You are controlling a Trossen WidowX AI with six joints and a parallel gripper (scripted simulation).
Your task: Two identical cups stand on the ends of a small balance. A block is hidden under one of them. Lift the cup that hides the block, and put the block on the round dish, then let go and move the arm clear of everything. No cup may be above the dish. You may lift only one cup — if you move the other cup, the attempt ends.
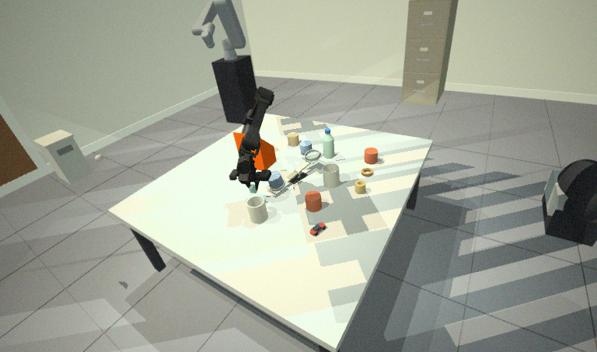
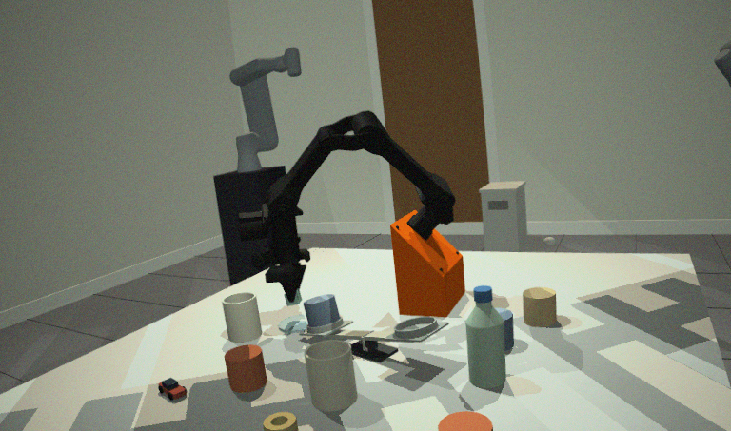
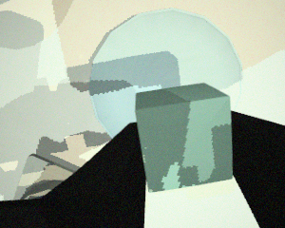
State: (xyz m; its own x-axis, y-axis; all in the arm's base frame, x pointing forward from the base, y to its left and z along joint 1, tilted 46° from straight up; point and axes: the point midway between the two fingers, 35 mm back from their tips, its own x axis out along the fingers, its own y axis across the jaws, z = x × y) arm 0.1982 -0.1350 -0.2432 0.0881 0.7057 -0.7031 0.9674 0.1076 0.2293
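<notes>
Right now my gripper tip is 60 mm above the round light-blue dish. Also, from my gripper tip: green bottle 480 mm to the left, 200 mm ahead, 50 mm above; toy car 350 mm ahead, 80 mm to the right, 50 mm below; yellow spool 450 mm ahead, 220 mm to the left, 40 mm below.
</notes>
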